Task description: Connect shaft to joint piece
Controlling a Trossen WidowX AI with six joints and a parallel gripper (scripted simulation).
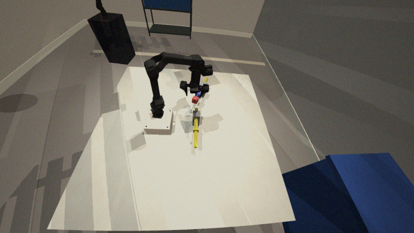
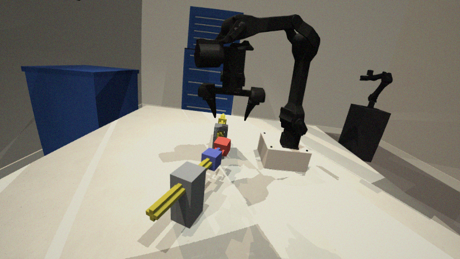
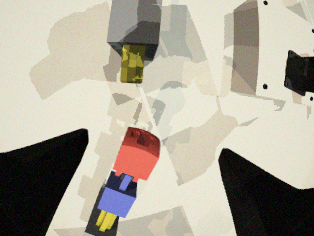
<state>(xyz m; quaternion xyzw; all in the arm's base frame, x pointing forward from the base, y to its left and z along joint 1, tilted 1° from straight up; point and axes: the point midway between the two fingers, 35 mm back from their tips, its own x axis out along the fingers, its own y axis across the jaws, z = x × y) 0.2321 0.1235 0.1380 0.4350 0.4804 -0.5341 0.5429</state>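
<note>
Right now the red yoke is 10 mm ahead of my gripper tip, 50 mm to the left of it and 80 mm below it.
</note>
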